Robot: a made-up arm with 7 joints.
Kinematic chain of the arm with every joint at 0, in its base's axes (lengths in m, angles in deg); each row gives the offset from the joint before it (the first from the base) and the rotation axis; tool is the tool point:
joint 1: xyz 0 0 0.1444 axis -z
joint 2: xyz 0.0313 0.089 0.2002 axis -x
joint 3: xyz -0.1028 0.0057 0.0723 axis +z
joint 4: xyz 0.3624 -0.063 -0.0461 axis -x
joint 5: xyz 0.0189 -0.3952 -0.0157 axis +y
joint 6: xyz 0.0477 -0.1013 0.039 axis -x
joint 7: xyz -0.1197 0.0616 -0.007 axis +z
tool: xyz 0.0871 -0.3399 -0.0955
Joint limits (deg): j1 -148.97..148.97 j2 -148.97..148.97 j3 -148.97..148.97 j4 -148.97..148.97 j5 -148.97..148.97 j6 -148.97..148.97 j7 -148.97..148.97
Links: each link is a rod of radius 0.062 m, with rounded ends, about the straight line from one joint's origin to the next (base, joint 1, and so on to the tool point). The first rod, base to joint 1, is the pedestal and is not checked.
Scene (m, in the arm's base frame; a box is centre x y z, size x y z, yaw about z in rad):
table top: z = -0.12
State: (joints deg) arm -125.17 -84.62 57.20 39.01 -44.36 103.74 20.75
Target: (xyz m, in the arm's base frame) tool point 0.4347 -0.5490 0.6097
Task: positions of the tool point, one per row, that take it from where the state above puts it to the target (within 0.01 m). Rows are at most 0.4 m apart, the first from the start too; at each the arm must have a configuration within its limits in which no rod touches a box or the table.
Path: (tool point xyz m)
1: 0.4230 0.3984 0.6036
2: 0.5721 0.1173 0.6768
3: 0.5842 -0.2279 0.6775
4: 0.4346 -0.5491 0.6097

